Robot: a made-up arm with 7 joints. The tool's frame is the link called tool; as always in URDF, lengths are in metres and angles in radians. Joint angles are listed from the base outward. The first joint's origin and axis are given. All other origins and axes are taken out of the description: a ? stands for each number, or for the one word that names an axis. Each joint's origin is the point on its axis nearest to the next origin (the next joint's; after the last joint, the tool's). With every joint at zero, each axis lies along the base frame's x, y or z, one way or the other. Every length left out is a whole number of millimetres.
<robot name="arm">
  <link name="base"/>
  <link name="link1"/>
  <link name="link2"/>
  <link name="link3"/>
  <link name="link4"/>
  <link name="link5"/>
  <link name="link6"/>
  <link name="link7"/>
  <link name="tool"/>
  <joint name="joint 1" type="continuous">
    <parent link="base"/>
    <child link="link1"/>
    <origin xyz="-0.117 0 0.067"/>
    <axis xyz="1 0 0"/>
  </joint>
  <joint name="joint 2" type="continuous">
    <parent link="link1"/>
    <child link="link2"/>
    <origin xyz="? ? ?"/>
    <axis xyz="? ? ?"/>
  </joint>
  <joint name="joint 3" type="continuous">
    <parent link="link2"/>
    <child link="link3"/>
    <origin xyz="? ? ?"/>
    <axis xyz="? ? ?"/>
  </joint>
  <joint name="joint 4" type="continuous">
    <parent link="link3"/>
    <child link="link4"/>
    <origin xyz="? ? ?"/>
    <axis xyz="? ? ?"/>
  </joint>
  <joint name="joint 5" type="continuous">
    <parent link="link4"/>
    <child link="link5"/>
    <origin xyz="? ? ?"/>
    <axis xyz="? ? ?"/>
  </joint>
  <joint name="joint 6" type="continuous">
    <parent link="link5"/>
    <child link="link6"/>
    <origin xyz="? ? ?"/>
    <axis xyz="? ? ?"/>
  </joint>
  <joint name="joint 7" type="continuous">
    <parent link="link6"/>
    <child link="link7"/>
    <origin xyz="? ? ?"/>
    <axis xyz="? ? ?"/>
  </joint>
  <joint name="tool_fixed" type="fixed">
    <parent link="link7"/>
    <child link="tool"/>
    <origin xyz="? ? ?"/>
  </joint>
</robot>
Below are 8 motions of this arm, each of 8 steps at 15 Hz.
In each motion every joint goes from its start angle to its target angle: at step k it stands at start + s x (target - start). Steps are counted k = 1, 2, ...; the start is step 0. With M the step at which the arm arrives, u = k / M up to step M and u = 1 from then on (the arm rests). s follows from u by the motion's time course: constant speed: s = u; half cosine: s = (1 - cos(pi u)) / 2; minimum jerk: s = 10 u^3 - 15 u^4 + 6 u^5.
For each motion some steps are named. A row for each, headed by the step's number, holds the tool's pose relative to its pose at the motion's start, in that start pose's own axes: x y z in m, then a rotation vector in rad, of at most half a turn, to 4 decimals.
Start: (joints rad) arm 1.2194 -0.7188 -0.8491 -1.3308 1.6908 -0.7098 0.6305
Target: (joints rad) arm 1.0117 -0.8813 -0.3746 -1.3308 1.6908 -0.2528 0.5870
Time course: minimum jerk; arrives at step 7
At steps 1, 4, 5, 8:
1: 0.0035 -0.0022 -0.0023 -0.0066 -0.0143 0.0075
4: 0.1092 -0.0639 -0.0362 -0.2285 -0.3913 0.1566
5: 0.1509 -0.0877 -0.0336 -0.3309 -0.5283 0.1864
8: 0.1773 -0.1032 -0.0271 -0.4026 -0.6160 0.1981

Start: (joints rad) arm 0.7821 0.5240 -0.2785 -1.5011 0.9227 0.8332 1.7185
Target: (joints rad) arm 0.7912 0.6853 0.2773 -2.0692 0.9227 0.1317 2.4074
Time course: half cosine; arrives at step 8
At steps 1, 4, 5, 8:
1: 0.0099 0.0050 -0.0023 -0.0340 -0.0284 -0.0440
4: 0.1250 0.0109 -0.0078 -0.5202 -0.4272 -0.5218
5: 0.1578 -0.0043 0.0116 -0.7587 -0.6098 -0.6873
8: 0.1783 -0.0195 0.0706 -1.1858 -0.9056 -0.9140

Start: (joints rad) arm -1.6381 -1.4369 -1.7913 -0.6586 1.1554 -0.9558 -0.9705
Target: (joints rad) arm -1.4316 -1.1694 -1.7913 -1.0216 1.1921 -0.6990 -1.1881
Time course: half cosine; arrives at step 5
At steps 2, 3, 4, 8:
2: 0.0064 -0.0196 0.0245 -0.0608 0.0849 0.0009
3: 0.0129 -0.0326 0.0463 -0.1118 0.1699 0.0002
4: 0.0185 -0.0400 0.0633 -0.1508 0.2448 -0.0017
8: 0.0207 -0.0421 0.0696 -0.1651 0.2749 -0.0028

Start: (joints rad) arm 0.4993 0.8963 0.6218 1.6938 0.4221 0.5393 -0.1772
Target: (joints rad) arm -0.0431 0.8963 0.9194 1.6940 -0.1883 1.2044 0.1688
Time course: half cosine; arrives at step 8
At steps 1, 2, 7, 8:
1: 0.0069 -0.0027 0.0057 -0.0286 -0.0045 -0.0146
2: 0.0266 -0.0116 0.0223 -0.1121 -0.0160 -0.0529
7: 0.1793 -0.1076 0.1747 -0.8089 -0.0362 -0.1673
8: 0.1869 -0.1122 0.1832 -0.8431 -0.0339 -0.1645

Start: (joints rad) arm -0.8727 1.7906 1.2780 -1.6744 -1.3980 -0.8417 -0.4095
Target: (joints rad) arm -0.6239 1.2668 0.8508 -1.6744 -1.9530 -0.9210 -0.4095
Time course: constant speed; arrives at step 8
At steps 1, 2, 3, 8:
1: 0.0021 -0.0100 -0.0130 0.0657 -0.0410 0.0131
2: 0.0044 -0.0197 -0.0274 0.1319 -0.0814 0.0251
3: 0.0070 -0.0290 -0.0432 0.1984 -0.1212 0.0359
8: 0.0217 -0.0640 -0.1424 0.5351 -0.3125 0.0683

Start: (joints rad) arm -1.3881 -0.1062 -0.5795 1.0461 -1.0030 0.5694 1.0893
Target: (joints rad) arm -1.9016 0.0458 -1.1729 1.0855 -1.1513 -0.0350 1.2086
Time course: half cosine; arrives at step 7
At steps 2, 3, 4, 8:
2: -0.0292 0.0270 0.0131 0.0151 -0.0577 -0.0995
3: -0.0571 0.0494 0.0318 0.0372 -0.1281 -0.2016
4: -0.0840 0.0665 0.0587 0.0712 -0.2150 -0.3111
8: -0.1220 0.0774 0.1231 0.1602 -0.3807 -0.4968

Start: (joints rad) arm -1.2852 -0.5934 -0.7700 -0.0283 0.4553 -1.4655 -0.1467
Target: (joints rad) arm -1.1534 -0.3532 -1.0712 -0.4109 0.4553 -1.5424 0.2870
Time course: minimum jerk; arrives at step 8
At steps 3, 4, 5, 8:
3: 0.0516 0.0078 -0.0381 0.1831 -0.1944 0.0612
4: 0.0942 0.0242 -0.0602 0.3421 -0.3450 0.0886
5: 0.1354 0.0466 -0.0736 0.5078 -0.4870 0.0946
8: 0.1825 0.0781 -0.0787 0.7169 -0.6466 0.0710

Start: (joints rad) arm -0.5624 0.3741 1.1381 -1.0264 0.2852 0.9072 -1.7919
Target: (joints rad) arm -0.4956 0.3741 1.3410 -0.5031 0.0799 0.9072 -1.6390
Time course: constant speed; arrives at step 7
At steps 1, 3, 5, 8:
1: 0.0291 -0.0109 0.0206 -0.0015 -0.1064 -0.0337
3: 0.0820 -0.0366 0.0708 -0.0110 -0.3189 -0.0988
5: 0.1254 -0.0665 0.1319 -0.0298 -0.5307 -0.1606
8: 0.1567 -0.0993 0.2021 -0.0585 -0.7411 -0.2188

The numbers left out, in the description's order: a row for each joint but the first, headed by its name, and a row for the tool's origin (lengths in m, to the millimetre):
joint 2: xyz 0 0.036 0.373, axis 0 0 -1
joint 3: xyz -0.186 0.365 0, axis -1 0 0
joint 4: xyz 0 -0.019 0.012, axis 0 0 1
joint 5: xyz -0.09 -0.261 0, axis 0 1 0
joint 6: xyz -0.034 0 -0.084, axis -1 0 0
joint 7: xyz 0 0.061 0.014, axis 0 -1 0
tool: xyz -0.08 0 -0.253

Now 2 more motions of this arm.
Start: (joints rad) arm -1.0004 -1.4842 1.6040 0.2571 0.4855 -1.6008 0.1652
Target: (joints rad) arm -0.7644 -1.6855 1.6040 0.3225 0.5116 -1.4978 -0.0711
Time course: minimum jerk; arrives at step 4
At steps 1, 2, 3, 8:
1: -0.0188 -0.0175 -0.0070 -0.0023 0.0072 0.0181
2: -0.0863 -0.0854 -0.0402 -0.0201 0.0300 0.0840
3: -0.1463 -0.1537 -0.0833 -0.0511 0.0457 0.1424
8: -0.1607 -0.1714 -0.0960 -0.0612 0.0486 0.1561

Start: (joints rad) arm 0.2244 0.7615 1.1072 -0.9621 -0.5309 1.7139 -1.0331
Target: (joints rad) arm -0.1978 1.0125 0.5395 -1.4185 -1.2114 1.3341 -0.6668
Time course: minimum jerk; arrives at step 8
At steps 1, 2, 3, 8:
1: -0.0060 -0.0032 -0.0019 0.0043 0.0070 -0.0022
2: -0.0385 -0.0199 -0.0113 0.0279 0.0441 -0.0176
3: -0.1019 -0.0504 -0.0266 0.0725 0.1117 -0.0622
8: -0.3450 -0.1630 -0.0570 0.1645 0.2863 -0.4109

